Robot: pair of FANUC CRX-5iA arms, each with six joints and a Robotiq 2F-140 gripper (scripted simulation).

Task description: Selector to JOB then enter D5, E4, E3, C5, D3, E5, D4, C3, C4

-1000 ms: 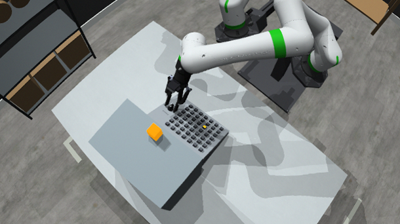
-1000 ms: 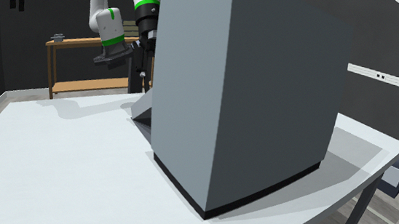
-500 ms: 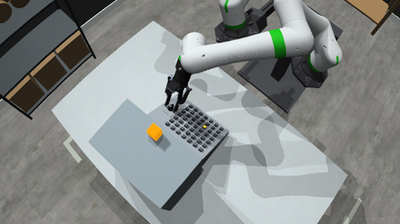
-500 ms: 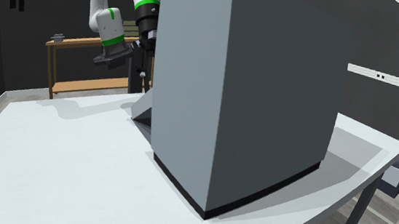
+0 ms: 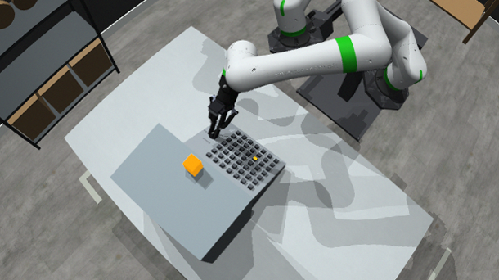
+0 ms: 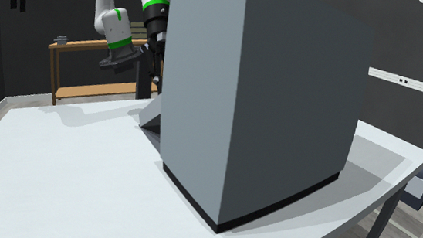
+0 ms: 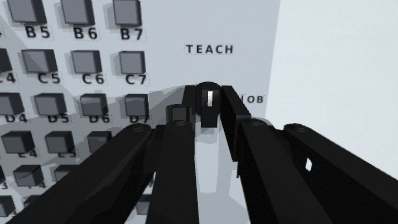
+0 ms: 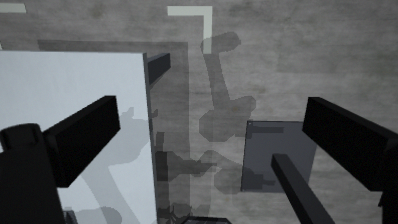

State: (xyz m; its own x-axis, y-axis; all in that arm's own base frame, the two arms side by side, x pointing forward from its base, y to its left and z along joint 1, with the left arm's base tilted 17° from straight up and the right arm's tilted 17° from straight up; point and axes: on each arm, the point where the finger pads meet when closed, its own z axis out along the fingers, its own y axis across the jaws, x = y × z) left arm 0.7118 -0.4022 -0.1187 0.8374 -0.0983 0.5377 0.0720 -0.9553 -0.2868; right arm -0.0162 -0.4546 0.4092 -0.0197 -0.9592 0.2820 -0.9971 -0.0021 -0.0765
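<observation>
Right now the black selector knob is 2 cm ahead of my left hand and 2 cm below it. Also, from my left hand: key D5 (4 cm ahead, 12 cm to the left, 3 cm below); then key C5 (7 cm ahead, 12 cm to the left, 1 cm below); then key E5 (1 cm ahead, 13 cm to the left, 5 cm below).
</observation>
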